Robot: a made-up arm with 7 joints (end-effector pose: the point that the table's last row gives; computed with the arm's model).
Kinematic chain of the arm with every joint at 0, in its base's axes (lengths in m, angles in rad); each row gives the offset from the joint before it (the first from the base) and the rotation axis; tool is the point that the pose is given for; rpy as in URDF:
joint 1: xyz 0 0 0.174 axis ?
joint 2: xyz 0 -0.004 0.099 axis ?
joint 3: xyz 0 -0.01 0.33 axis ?
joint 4: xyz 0 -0.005 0.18 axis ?
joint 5: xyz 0 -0.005 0.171 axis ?
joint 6: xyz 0 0 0.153 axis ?
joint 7: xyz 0 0 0.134 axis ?
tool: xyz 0 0 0 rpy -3.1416 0 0
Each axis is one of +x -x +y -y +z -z.
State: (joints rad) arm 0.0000 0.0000 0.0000 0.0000 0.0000 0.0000 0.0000
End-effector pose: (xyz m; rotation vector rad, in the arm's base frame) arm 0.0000 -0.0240 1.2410 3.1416 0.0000 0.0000
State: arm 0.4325 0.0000 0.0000 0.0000 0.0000 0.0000 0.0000
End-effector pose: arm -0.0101 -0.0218 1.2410 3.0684 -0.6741 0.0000
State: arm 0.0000 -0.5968 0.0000 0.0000 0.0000 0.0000 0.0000
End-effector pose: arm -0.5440 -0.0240 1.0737 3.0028 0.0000 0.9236
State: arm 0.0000 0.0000 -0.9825 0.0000 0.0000 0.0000 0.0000
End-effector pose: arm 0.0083 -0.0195 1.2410 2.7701 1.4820 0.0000
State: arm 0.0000 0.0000 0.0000 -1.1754 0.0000 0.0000 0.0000
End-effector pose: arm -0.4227 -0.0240 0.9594 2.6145 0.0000 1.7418
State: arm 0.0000 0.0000 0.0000 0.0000 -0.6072 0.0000 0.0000
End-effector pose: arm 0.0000 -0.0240 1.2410 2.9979 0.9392 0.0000
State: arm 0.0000 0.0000 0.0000 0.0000 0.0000 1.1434 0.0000
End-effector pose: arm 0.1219 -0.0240 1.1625 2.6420 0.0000 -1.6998
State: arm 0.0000 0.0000 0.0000 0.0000 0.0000 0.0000 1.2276
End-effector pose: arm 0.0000 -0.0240 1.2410 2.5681 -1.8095 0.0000
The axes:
joint 1: -z
joint 2: +y
joint 3: -z
joint 4: +y
joint 5: -z
joint 6: +y
joint 7: -z

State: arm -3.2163 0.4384 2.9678 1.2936 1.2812 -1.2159 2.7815
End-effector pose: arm 0.0039 0.1835 0.9946 0.1764 2.4087 -1.6160
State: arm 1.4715 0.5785 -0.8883 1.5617 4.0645 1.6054 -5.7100
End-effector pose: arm 0.3355 -0.3987 0.7013 -1.3178 -2.4481 0.6546
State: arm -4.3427 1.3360 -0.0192 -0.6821 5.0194 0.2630 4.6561
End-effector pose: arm -0.2782 -0.7288 0.7455 -2.1136 -1.2222 -0.5059
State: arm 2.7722 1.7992 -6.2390 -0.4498 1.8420 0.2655 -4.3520
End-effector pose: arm -0.8917 -0.2930 0.2679 -2.1651 0.5329 -1.5427
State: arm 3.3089 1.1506 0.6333 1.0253 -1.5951 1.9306 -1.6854
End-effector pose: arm -0.6845 0.1766 0.3054 -0.7004 -1.3826 -2.0944
